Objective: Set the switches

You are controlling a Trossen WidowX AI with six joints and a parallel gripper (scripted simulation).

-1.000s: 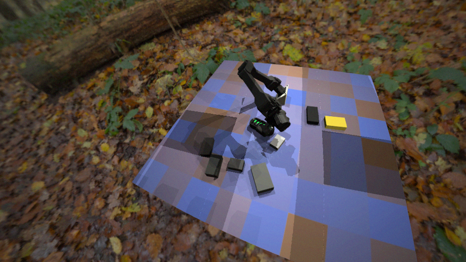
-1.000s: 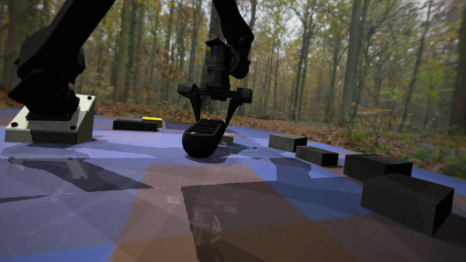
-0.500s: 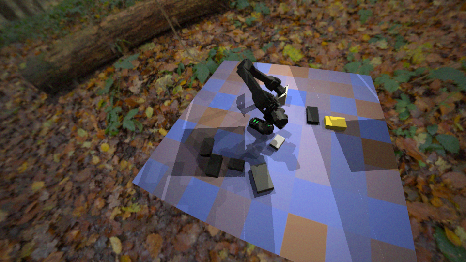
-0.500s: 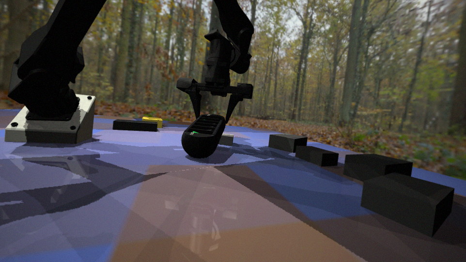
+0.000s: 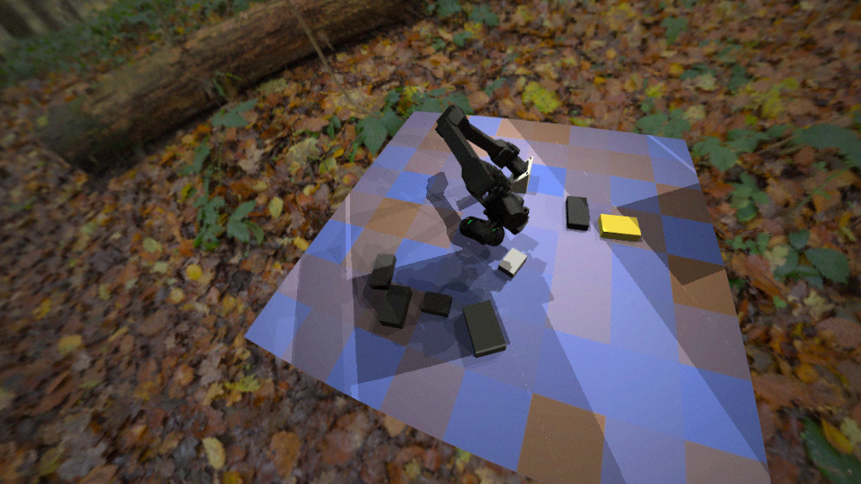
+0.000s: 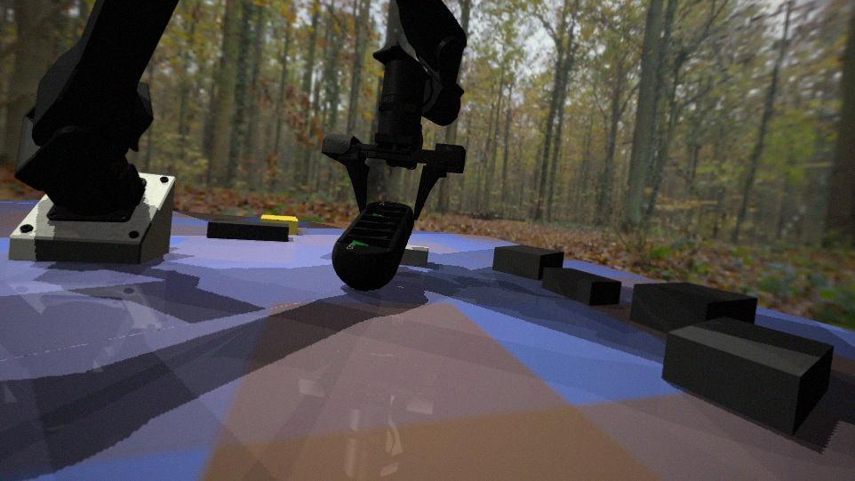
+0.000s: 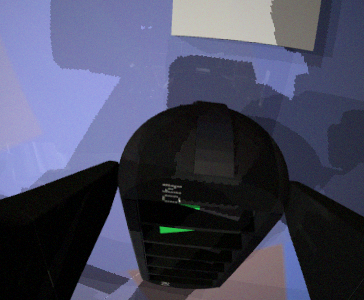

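The white block is 50 mm ahead of my gripper tip, 70 mm to the left of it and 60 mm below it. From my gripper tip the other things lie so: dark block (190 mm behind, 250 mm to the left, 60 mm below); then yellow block (160 mm behind, 370 mm to the left, 60 mm below).
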